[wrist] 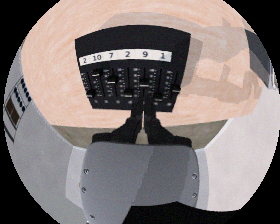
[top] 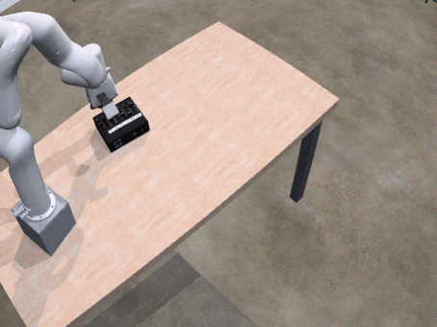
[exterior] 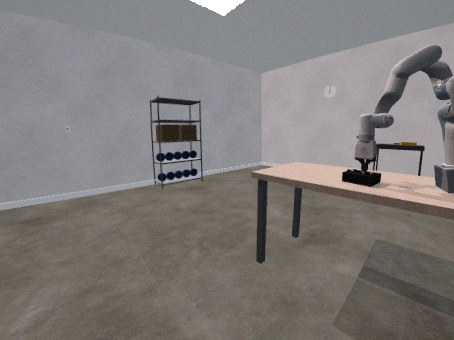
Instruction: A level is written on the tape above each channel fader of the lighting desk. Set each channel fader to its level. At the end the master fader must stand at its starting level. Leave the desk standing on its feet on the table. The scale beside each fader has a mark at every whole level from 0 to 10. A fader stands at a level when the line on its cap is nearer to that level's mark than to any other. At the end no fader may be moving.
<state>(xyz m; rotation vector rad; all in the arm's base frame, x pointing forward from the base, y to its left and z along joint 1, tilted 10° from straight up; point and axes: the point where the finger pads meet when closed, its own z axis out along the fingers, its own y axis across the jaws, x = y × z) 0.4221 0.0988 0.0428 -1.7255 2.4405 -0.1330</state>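
Right now the fader cap is 4 cm to the right of my hand, 3 cm below it and 3 cm ahead of it.
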